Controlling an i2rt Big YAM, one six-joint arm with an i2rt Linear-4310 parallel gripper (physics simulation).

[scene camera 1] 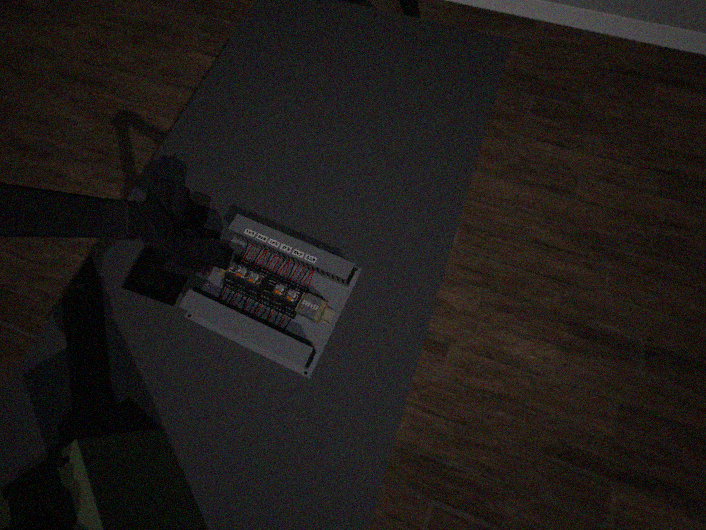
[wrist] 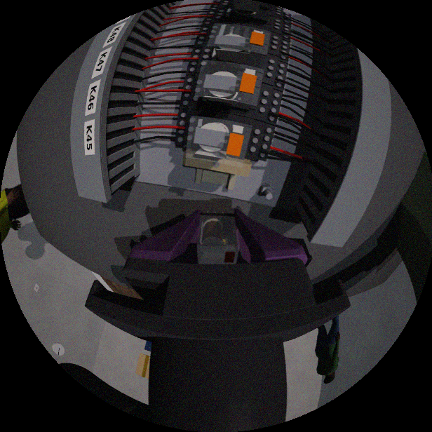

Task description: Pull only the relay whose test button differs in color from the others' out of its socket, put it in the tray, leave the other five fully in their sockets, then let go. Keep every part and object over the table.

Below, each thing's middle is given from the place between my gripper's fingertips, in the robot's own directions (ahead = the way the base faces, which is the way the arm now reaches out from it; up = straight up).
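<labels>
Panel (scene camera 1: pixel 316 335): 1 cm ahead of my hand, 16 cm to the right, 3 cm below. Relay (wrist: pixel 217 242): 1 cm to the left of my hand, 2 cm above.
</labels>
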